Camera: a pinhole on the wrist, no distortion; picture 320 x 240 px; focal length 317.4 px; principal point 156.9 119.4 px. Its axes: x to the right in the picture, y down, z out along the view. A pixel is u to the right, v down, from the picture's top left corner.
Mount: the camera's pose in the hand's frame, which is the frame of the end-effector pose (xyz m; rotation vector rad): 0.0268 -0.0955 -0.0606 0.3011 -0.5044 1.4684
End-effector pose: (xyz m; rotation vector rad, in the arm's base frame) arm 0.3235 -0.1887 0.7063 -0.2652 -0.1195 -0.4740
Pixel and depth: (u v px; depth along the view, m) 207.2 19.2 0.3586
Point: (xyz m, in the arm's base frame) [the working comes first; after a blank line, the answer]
In the camera's frame: 0.0568 -0.1132 0.3586

0.2799 -0.3461 1.0508
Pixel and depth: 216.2 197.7 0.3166
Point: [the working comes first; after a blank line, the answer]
In the camera's frame: 0.0592 0.0781 0.3166

0.1395 -0.2476 0.9562
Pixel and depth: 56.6 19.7 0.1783
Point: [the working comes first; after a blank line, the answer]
In the camera's frame: -0.0563 -0.0560 0.1783

0.2589 -0.3959 0.8371
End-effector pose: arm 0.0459 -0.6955 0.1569 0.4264 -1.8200 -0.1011
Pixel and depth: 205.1 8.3 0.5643
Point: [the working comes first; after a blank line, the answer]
In the camera's frame: 0.0857 -0.1975 0.5643

-0.3750 -1.1111 0.0561
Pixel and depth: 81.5 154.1 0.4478
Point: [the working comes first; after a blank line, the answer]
In the camera's frame: -0.1064 0.0490 0.4478

-0.0909 -1.0797 -0.1157
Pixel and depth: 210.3 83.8 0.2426
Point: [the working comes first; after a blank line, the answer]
In the camera's frame: 0.0408 -0.0272 0.2426

-0.0780 -0.8967 0.0738
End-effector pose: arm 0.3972 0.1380 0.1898 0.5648 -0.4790 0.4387
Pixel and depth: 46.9 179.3 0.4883
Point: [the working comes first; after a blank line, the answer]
In the camera's frame: -0.1692 0.0922 0.4883

0.4489 -0.4151 0.1243
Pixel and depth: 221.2 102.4 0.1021
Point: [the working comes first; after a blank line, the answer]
In the camera's frame: 0.0207 -0.0055 0.1021

0.4661 0.0227 0.1770
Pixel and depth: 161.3 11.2 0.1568
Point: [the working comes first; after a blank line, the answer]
In the camera's frame: 0.0022 -0.0535 0.1568

0.5087 -0.0286 0.2113
